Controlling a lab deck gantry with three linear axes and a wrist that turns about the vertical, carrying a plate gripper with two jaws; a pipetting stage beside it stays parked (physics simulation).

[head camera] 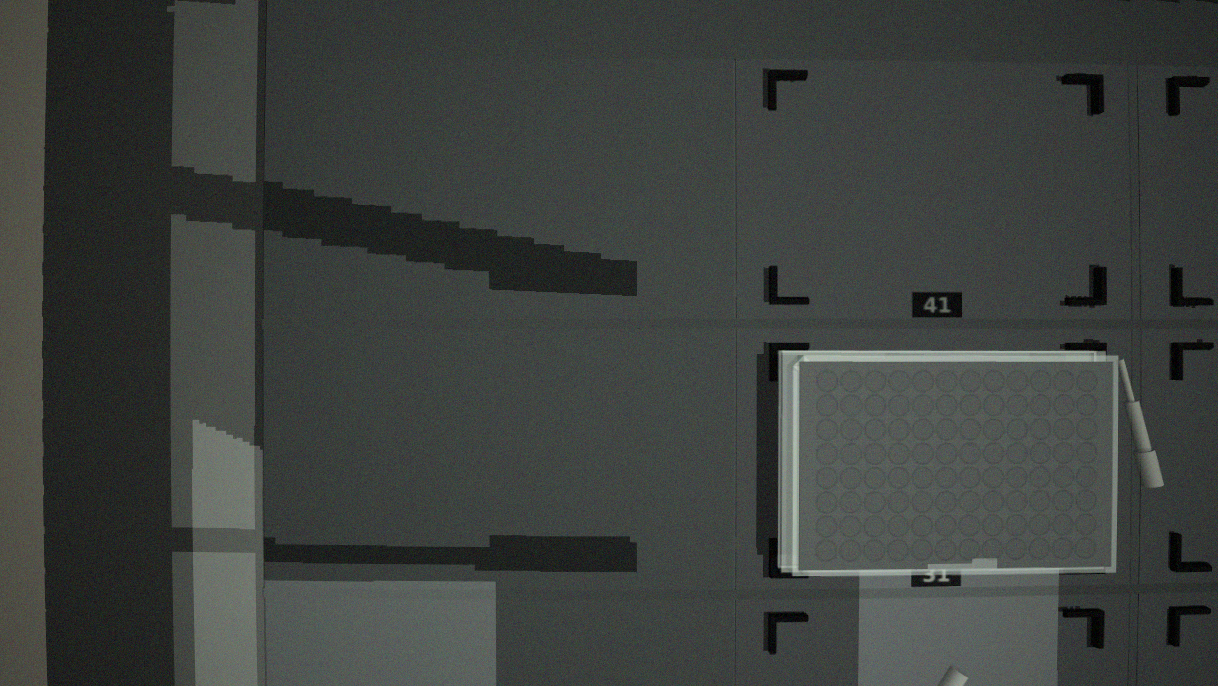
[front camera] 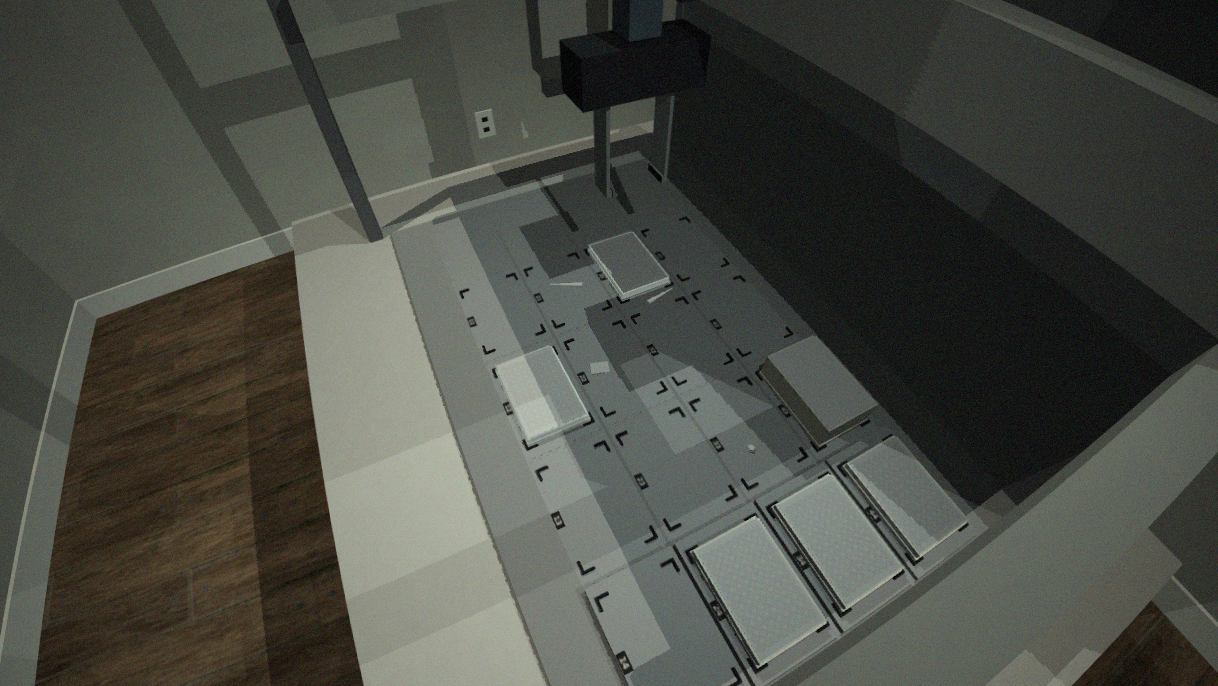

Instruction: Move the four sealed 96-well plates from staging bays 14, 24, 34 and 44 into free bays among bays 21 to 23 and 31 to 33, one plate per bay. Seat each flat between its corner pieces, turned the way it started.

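Places are measured from the robot's base along level axes (x left, y back, z up), in centimetres.
Pixels of known places: gripper, between the fingertips: (front camera: pixel 631 183); robot's base, origin of its link: (front camera: pixel 462 293).
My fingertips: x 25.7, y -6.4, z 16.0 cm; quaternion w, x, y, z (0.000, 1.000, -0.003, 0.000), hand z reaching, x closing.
Observation:
Ahead of a thing's pixels: the offset from my fingertips to its middle. "spot": to the spot under its first point.
A sealed plate {dx +0.0, dy +0.0, dz -15.3 cm} (front camera: pixel 629 264) (head camera: pixel 950 464) lies flat in bay 31, long side along the row. My gripper (front camera: pixel 637 187) hangs high above it, jaws apart, nothing between them; the jaws do not show in the head view. Three sealed plates lie in the staging row of the front view: one in bay 24 {spot: dx -11.1, dy -49.3, dz -13.1 cm} (front camera: pixel 756 588), one in bay 34 {spot: dx -0.5, dy -49.6, dz -13.1 cm} (front camera: pixel 837 541) and one in bay 44 {spot: dx +10.2, dy -49.4, dz -13.1 cm} (front camera: pixel 905 494). Bay 14 {spot: dx -22.6, dy -46.7, dz -14.5 cm} (front camera: pixel 643 622) holds no plate. Bays 21, 22, 23, 32 and 33 hold no plates.
Another plate {dx -21.4, dy -16.4, dz -15.3 cm} (front camera: pixel 542 394) lies in bay 12, and a thick box {dx +10.7, dy -32.8, dz -13.9 cm} (front camera: pixel 822 383) stands in bay 43. One pen-like stick {dx +1.4, dy -7.9, dz -15.7 cm} (front camera: pixel 660 294) (head camera: pixel 1140 434) lies beside the bay 31 plate, another {dx -10.5, dy +0.5, dz -15.7 cm} (front camera: pixel 566 283) (head camera: pixel 952 677) in bay 21. A white tab {spot: dx -12.6, dy -15.8, dz -15.9 cm} (front camera: pixel 599 367) lies in bay 22, a small round piece {dx -1.2, dy -35.2, dz -15.8 cm} (front camera: pixel 750 448) in bay 33.

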